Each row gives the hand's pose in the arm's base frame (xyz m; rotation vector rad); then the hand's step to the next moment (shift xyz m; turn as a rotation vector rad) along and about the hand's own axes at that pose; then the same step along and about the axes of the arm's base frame.
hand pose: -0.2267 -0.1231 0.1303 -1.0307 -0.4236 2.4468
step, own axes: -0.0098 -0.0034 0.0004 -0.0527 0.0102 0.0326
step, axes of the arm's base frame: 0.0067 -0.0022 0.0076 0.0059 -0.0391 0.0488
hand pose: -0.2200 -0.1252 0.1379 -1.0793 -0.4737 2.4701
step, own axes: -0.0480 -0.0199 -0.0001 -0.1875 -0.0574 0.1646
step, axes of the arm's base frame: 0.0343 -0.0062 0.0385 0.0056 -0.0655 0.2474
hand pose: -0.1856 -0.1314 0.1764 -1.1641 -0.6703 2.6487
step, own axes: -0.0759 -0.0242 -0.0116 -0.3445 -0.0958 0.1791
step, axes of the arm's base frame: 0.0596 0.0004 0.0542 0.1009 -0.0879 0.3769
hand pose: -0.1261 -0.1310 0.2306 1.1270 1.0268 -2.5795
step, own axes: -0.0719 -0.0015 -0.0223 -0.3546 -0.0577 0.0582
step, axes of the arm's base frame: 0.0636 0.0060 0.0399 0.1945 -0.0405 0.3050
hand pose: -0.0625 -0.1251 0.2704 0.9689 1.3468 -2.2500
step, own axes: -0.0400 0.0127 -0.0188 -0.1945 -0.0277 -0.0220
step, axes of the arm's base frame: 0.0430 0.0081 0.0142 0.1294 0.0228 0.1477
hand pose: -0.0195 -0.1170 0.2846 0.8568 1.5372 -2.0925
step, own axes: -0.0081 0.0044 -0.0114 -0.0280 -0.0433 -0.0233
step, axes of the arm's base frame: 0.0114 0.0092 0.0001 -0.0018 0.0347 0.0447
